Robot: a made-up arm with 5 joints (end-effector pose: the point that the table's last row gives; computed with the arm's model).
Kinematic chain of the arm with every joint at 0, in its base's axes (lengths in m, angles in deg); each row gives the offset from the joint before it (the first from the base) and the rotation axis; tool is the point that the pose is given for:
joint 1: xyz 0 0 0.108 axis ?
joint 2: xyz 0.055 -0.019 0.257 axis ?
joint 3: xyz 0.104 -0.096 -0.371 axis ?
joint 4: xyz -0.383 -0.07 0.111 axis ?
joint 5: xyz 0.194 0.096 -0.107 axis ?
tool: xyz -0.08 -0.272 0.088
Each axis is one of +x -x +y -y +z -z.
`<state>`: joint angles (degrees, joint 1 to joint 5).
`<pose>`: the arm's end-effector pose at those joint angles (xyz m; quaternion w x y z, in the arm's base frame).
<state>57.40 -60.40 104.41 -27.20 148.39</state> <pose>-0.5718 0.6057 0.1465 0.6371 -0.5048 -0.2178 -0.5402</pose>
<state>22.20 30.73 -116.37 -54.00 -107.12</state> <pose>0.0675 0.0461 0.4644 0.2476 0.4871 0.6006 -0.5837</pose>
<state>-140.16 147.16 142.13 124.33 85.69</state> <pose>-0.2740 -0.0347 1.2158 0.2126 -0.6678 0.2982 -0.6480</pose>
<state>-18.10 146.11 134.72 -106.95 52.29</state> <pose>0.1047 -0.5082 1.1092 0.6629 0.1297 0.1306 -0.7258</pose>
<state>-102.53 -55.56 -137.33 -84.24 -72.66</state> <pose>-0.1028 -0.2088 0.3176 0.1698 -0.8838 -0.0481 -0.4332</pose>
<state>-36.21 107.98 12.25 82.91 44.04</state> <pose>-0.3122 0.0698 0.6989 0.0760 -0.8005 -0.1764 -0.5678</pose>
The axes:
joint 1: +z
joint 2: -x
joint 3: -y
joint 4: -z
joint 5: -x

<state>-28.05 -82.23 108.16 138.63 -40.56</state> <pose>0.7864 0.5394 0.1306 0.6980 -0.5109 0.2020 0.4592</pose>
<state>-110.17 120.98 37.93 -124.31 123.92</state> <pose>-0.2549 0.6410 0.9246 0.4078 -0.2671 0.0801 0.8694</pose>
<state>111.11 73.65 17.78 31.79 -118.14</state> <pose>0.6538 0.3005 0.2655 0.3436 0.4350 0.1854 0.8114</pose>
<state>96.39 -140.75 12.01 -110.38 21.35</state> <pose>-0.1327 -0.1940 0.5516 0.1897 0.9060 -0.2108 0.3141</pose>
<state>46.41 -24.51 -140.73 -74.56 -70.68</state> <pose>0.2184 0.1138 0.3135 0.1794 -0.2320 -0.9364 0.1929</pose>
